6 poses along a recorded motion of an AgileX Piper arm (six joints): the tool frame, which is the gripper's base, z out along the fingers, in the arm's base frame.
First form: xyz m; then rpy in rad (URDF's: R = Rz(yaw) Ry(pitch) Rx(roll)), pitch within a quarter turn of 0, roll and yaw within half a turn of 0.
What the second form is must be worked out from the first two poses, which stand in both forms.
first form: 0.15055 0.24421 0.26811 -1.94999 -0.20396 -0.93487
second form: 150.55 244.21 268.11 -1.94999 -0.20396 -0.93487
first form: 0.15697 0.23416 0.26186 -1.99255 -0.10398 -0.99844
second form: 156.97 234.16 261.86 -1.99255 -0.10398 -0.99844
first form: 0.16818 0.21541 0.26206 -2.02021 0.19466 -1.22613
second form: 168.18 215.41 262.06 -2.02021 0.19466 -1.22613
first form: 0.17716 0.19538 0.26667 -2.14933 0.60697 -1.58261
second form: 177.16 195.38 266.67 -2.14933 0.60697 -1.58261
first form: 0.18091 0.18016 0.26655 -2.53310 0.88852 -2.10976
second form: 180.91 180.16 266.55 -2.53310 0.88852 -2.10976
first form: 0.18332 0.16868 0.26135 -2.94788 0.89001 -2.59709
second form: 183.32 168.68 261.35 -2.94788 0.89001 -2.59709
